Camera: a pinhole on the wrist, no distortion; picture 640 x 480 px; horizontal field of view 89.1 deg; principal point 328.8 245.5 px. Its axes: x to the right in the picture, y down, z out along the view. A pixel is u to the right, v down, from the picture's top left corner.
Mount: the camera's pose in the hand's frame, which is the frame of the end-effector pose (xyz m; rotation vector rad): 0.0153 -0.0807 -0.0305 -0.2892 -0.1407 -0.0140
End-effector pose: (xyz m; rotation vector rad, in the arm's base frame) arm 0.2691 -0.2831 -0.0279 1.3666 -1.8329 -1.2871
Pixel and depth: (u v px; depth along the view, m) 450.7 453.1 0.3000
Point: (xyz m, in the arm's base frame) -0.0246 -0.2776 0.0396
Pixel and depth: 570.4 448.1 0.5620
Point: -0.4259 -0.4243 0.1060
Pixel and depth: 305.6 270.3 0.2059
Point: 0.1515 -0.1981 -0.0970
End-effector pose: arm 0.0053 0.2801 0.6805 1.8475 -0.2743 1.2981
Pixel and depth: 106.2 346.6 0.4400
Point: -0.0418 -0.1451 0.4453
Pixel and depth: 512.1 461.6 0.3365
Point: 0.1093 -0.0033 0.9105
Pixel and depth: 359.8 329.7 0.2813
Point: 0.1139 0.0776 0.6965
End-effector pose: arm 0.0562 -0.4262 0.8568 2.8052 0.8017 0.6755
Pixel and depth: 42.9 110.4 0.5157
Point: -0.1871 -0.5857 0.2206
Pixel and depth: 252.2 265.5 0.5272
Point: 0.1714 -0.6133 0.4211
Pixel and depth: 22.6 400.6 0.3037
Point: -0.0263 -0.7121 0.6209
